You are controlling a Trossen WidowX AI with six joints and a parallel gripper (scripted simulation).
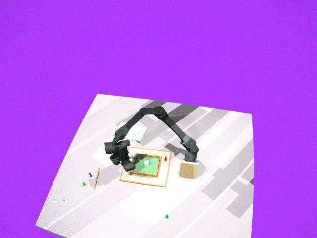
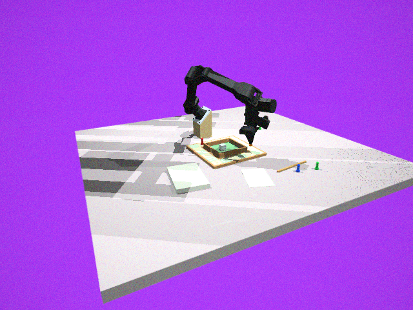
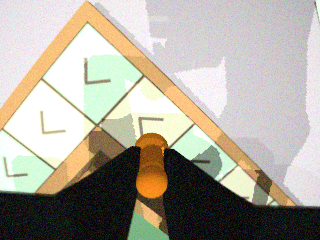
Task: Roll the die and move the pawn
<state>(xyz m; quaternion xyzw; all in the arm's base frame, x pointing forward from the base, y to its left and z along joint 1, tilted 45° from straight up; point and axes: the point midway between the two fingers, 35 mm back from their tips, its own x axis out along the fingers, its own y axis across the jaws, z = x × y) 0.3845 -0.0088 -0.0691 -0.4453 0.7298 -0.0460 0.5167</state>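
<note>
Now: the white die 120 mm behind my gripper tip, 80 mm to the right of it and 40 mm below it. Also, from my gripper tip: orange pawn: 10 mm above; wooden stick: 180 mm ahead, 80 mm to the left, 60 mm below; blue pawn: 230 mm ahead, 70 mm to the left, 50 mm below.
</note>
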